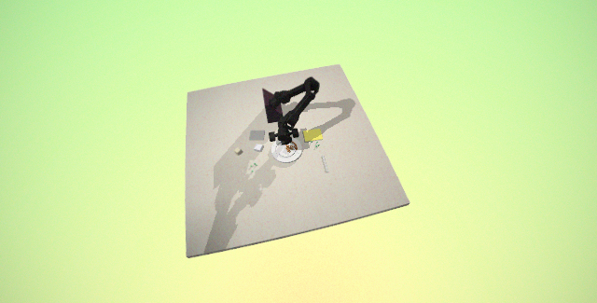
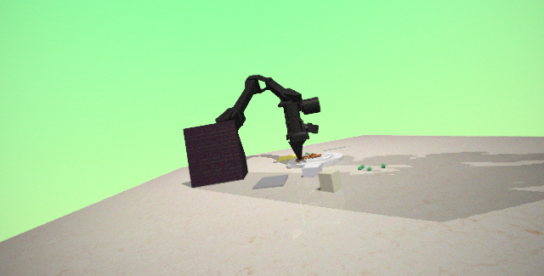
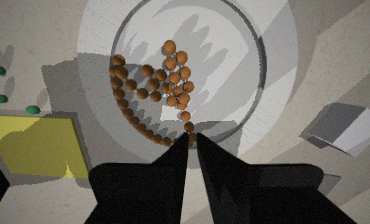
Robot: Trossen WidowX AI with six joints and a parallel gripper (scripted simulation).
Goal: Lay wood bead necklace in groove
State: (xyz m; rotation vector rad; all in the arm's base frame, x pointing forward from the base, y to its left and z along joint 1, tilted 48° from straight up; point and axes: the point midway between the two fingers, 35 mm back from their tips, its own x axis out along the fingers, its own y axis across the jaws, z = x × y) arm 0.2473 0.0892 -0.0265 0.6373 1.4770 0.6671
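My gripper tip is now 5 cm short of the round white bead board, 1 cm to the right of it and 1 cm above it. Round my gripper tip: thin white strip: 20 cm ahead, 23 cm to the left, 1 cm below; yellow card: 3 cm behind, 20 cm to the left, 1 cm below; grey flat plate: 10 cm behind, 18 cm to the right, 1 cm below.
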